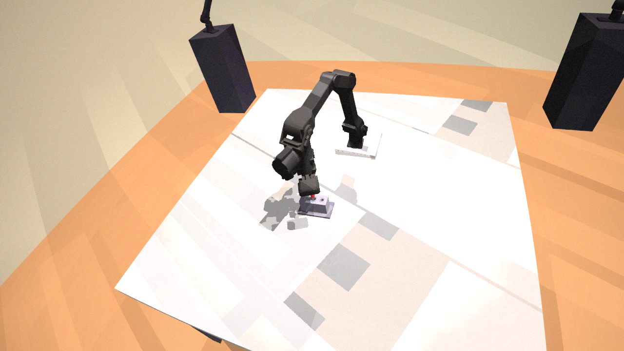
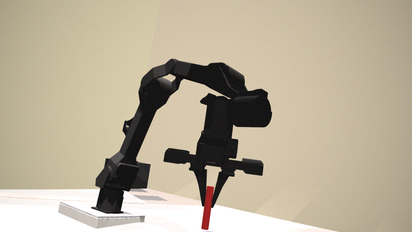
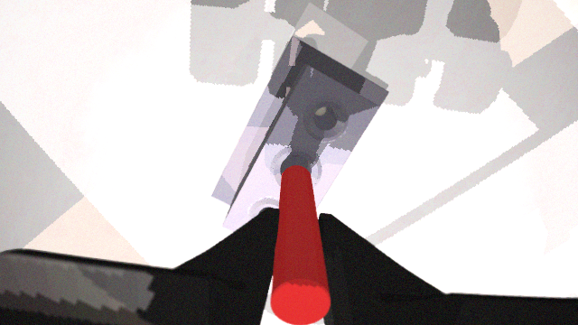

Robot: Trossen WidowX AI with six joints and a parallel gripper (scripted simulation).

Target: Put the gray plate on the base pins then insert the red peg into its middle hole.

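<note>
Now: gripper tip 7 cm above the gray plate. Round my gripper tip: base (10 cm below); then red peg (right at my gripper tip).
</note>
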